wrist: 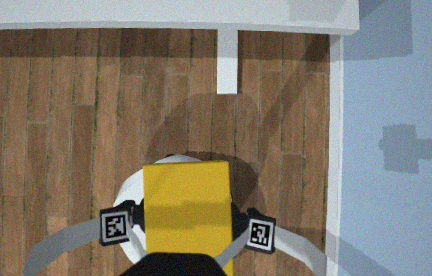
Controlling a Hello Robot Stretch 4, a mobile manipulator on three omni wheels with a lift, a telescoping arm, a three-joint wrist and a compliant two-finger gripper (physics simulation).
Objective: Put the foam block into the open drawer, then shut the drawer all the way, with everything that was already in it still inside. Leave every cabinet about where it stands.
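Places are measured from the robot's base along level axes (x ahead, y left, z up), in centimetres.
Pixels of known places: hand at its tool point: [191,214].
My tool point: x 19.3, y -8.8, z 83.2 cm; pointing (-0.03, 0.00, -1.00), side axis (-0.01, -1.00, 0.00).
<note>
Behind a point stands the place of what it marks.
The yellow foam block [187,182] {x 22.6, y -8.7, z 87.3 cm} is upright in the view at the lower middle, between the two dark finger pads. My gripper [188,218] {x 19.3, y -8.8, z 83.2 cm} is shut on it, with one pad pressed against each long side. The block hangs above a wooden plank floor, and its lower end is partly hidden by the dark gripper body. The open drawer and the cabinets cannot be made out in this view.
A white table top [150,12] {x 43.4, y -1.7, z 69.3 cm} crosses the upper edge of the view, with a white leg-like bar [227,62] {x 57.7, y -17.8, z 0.8 cm} below it. A rounded white object [131,187] {x 10.6, y 13.6, z 18.5 cm} shows behind the block. A blue wall [370,210] {x 5.5, y -62.6, z 25.2 cm} with a white baseboard [335,150] {x 24.0, y -61.3, z 3.1 cm} stands at the right.
</note>
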